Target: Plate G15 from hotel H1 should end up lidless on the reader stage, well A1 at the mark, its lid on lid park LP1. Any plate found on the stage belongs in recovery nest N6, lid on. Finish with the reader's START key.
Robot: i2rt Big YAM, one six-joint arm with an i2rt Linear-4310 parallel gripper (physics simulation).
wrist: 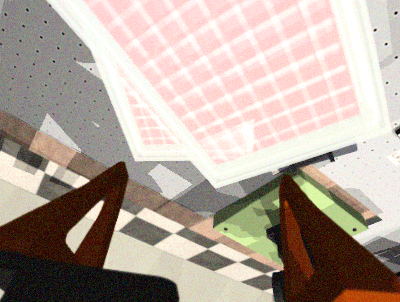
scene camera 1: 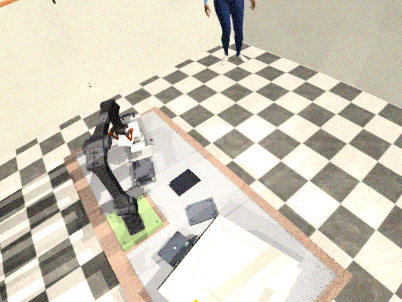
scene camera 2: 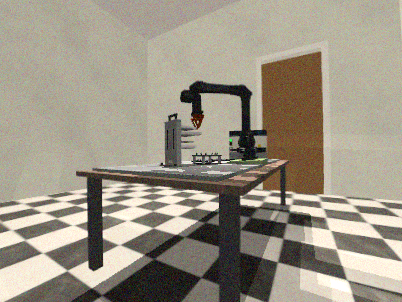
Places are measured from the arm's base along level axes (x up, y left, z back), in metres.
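Where they show: gripper, fingertip midpoint: (wrist: 201, 175) (scene camera 1: 124, 140) (scene camera 2: 197, 128); arm's base, origin of the base link: (scene camera 1: 134, 223) (scene camera 2: 249, 159).
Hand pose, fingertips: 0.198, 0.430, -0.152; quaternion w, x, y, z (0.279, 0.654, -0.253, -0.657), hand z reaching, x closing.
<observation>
Things, the pixels of their top centre, and the offset from my fingertips, as dx, dy, dz. "spot": a spot on its surface instead.
- plate with pink wells, middle of its top: (wrist: 226, 48) (scene camera 1: 131, 129) +0.014, +0.051, -0.064
- second plate, middle of its top: (wrist: 175, 79) (scene camera 1: 127, 136) -0.023, +0.047, -0.023
- cream reader, middle of its top: (scene camera 1: 228, 277) (scene camera 2: 247, 132) +0.073, -0.982, -0.101
- black pad, surface spot: (scene camera 1: 184, 182) spot: -0.212, -0.330, -0.201
- grey nest, middle of its top: (scene camera 1: 201, 209) -0.204, -0.550, -0.195
- dark slate platform, middle of its top: (scene camera 1: 175, 247) -0.116, -0.704, +0.015
The gripper (scene camera 1: 122, 136) (scene camera 2: 197, 127) (wrist: 204, 170) is open, its orange fingers wide apart and nothing between them. It hangs near the top of the grey plate hotel (scene camera 2: 173, 142), on the side where the plates stick out. In the wrist view a plate with pink wells (wrist: 240, 75) lies just beyond the fingertips, with a second plate (wrist: 151, 131) lower down and partly hidden. Which is G15 and where A1 is cannot be read. The cream reader (scene camera 1: 215, 255) (scene camera 2: 261, 140) stands at the table's other end. Its START key cannot be made out.
A black pad (scene camera 1: 184, 182), a grey nest (scene camera 1: 202, 210) and a dark slate platform (scene camera 1: 175, 248) lie between arm and reader; their labels are unreadable. A low dark rack (scene camera 1: 144, 171) (scene camera 2: 206, 159) stands beside the hotel. The arm's base sits on a green plate (scene camera 1: 119, 233) (wrist: 330, 210).
</observation>
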